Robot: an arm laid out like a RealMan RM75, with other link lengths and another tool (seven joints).
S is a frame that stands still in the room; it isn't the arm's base.
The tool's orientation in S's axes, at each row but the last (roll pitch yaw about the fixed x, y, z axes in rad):
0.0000 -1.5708 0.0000
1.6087 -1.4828 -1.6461
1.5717 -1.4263 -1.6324
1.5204 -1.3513 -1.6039
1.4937 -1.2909 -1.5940
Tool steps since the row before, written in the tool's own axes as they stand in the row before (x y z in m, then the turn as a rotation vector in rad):
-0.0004 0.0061 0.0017 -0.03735 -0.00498 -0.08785
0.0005 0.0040 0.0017 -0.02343 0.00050 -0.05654
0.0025 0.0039 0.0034 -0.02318 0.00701 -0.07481
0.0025 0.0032 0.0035 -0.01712 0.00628 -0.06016
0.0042 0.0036 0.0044 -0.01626 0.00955 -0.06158
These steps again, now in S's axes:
-0.0017 0.0061 -0.0004 0.08785 -0.00498 -0.03735
-0.0016 0.0040 0.0008 0.05667 0.00043 -0.02311
-0.0032 0.0037 0.0030 0.07530 0.00572 -0.02192
-0.0032 0.0029 0.0032 0.06059 0.00489 -0.01600
-0.0040 0.0027 0.0051 0.06233 0.00764 -0.01431

